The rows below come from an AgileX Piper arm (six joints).
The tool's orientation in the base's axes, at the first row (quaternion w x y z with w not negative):
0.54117, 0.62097, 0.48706, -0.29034
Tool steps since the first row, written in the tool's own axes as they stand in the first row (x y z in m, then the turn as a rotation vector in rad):
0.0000, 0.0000, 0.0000, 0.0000, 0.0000, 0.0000
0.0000, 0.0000, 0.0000, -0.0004, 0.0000, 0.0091
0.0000, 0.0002, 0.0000, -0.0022, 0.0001, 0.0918
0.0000, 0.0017, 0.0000, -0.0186, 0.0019, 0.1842
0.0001, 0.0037, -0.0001, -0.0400, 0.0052, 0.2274
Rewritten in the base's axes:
0.0000, 0.0000, 0.0000, 0.0000, 0.0000, 0.0000
0.0000, 0.0000, 0.0000, 0.0014, -0.0088, -0.0019
0.0002, 0.0000, 0.0001, 0.0146, -0.0883, -0.0206
0.0016, 0.0001, 0.0007, 0.0258, -0.1812, -0.0280
0.0034, 0.0003, 0.0014, 0.0284, -0.2285, -0.0183

